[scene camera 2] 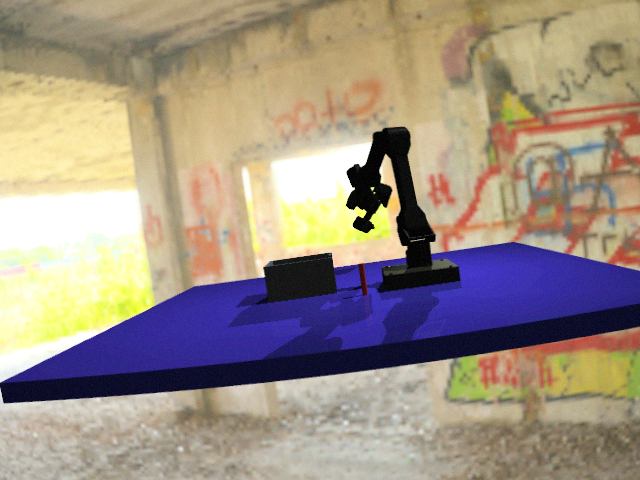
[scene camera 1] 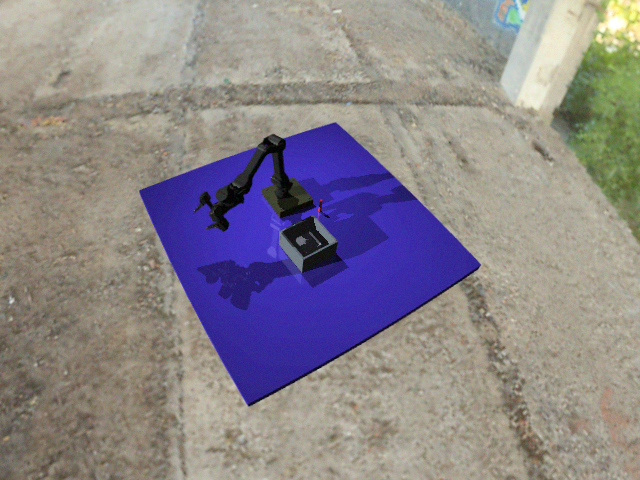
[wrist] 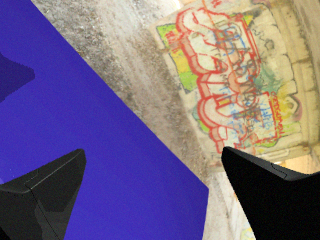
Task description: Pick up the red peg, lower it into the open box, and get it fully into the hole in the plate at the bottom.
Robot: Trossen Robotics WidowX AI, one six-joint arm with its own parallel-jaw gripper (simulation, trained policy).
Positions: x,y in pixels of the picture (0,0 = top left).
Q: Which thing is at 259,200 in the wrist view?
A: My gripper.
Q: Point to a grey box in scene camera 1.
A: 311,224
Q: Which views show the grey box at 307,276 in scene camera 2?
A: Scene camera 2 and scene camera 1 only.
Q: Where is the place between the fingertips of my gripper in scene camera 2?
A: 379,218
